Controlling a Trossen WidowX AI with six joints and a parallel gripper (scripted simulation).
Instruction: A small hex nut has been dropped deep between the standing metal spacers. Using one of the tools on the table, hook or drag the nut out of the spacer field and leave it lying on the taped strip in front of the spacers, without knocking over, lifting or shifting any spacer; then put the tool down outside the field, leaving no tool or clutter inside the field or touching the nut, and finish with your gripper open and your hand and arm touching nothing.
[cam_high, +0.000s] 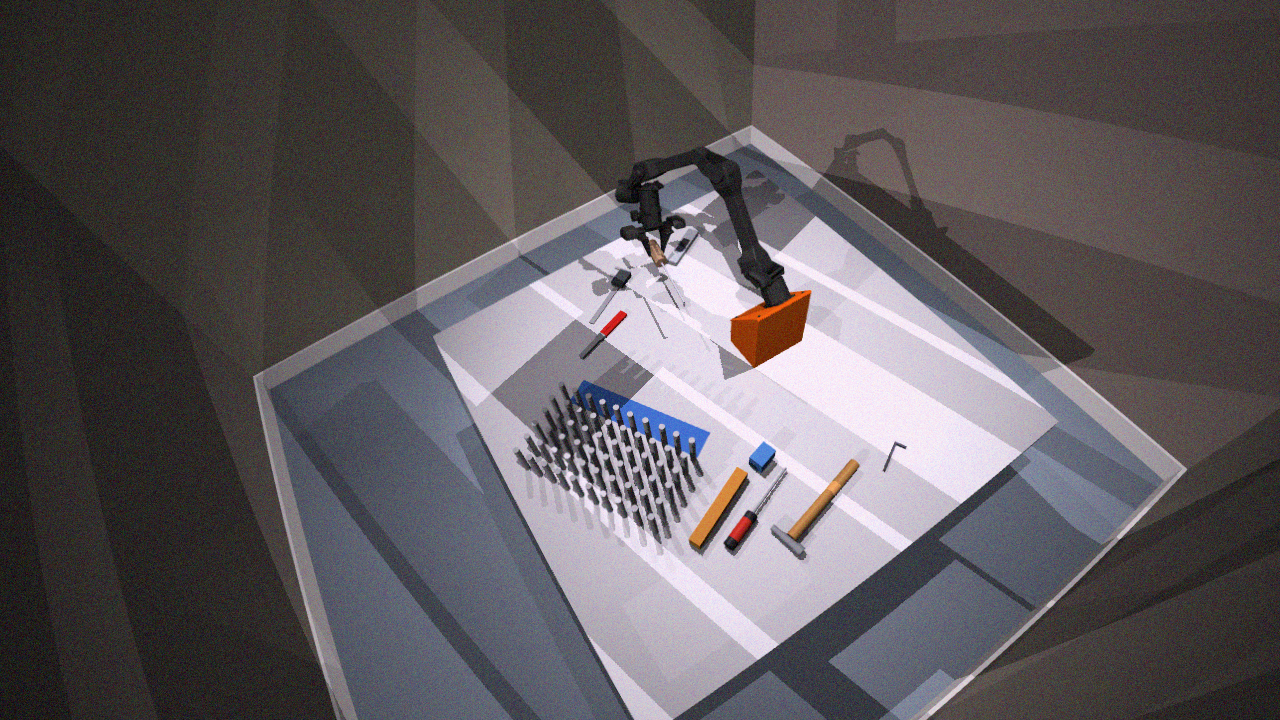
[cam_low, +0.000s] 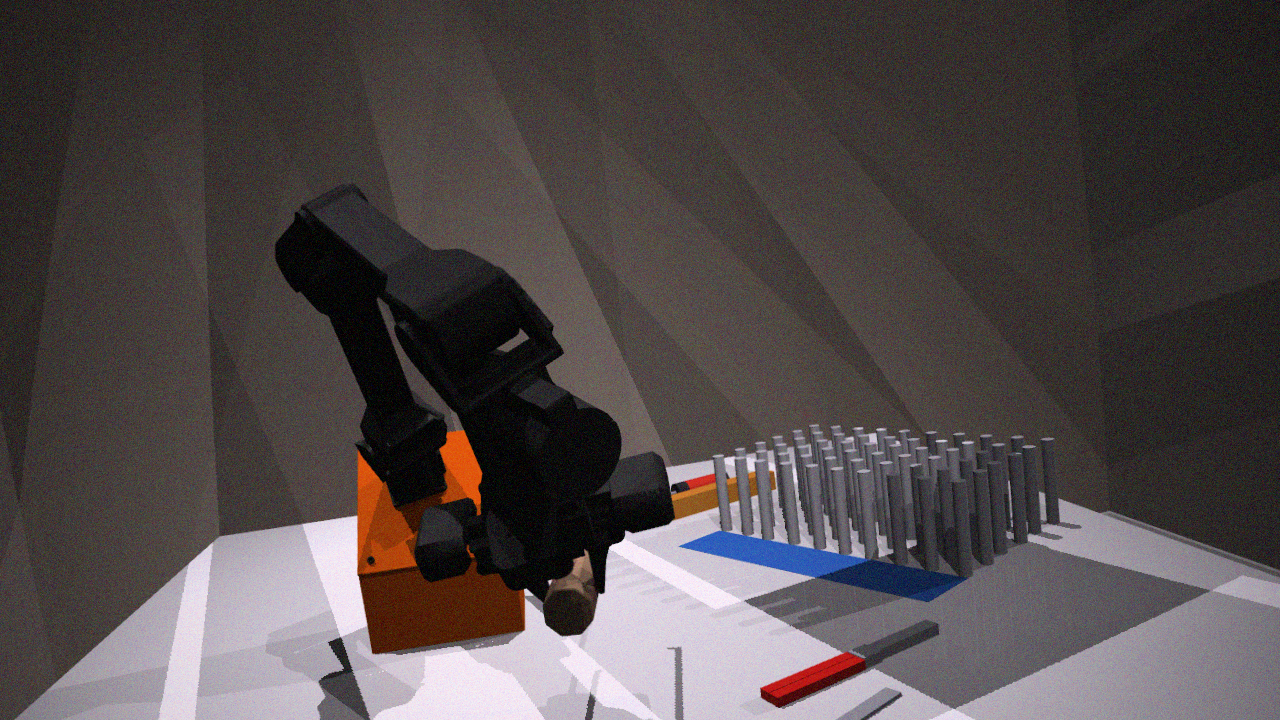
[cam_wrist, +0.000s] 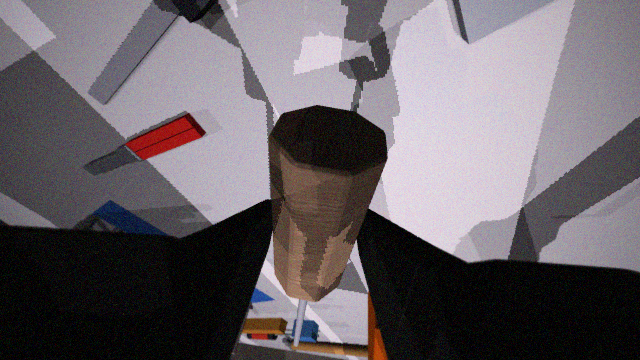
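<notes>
Now: the blue taped strip 350 mm ahead of my gripper tip, 320 mm to the left of it and 140 mm below it. From my gripper tip the other things lie so: hex nut: 520 mm ahead, 340 mm to the left, 130 mm below; grey bar: 160 mm behind, 70 mm to the right, 120 mm below; blue block: 190 mm ahead, 640 mm to the left, 120 mm below.
</notes>
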